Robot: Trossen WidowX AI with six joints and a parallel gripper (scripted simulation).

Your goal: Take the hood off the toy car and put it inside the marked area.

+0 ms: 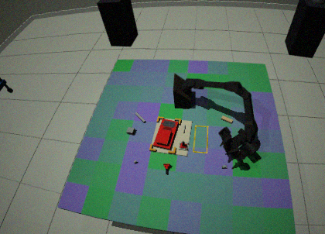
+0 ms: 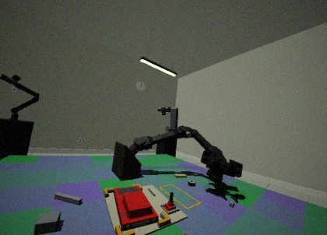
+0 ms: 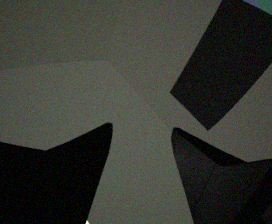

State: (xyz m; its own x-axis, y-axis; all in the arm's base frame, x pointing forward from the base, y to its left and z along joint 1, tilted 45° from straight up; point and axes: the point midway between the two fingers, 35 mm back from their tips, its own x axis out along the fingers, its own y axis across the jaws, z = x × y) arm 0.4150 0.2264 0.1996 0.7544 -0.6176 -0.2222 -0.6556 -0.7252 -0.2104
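Now: the hood 34 cm to the right of my gripper tip, 15 cm below it and 10 cm behind it. From my gripper tip the other things lie so: tan block 32 cm behind, 18 cm below, 3 cm to the left.
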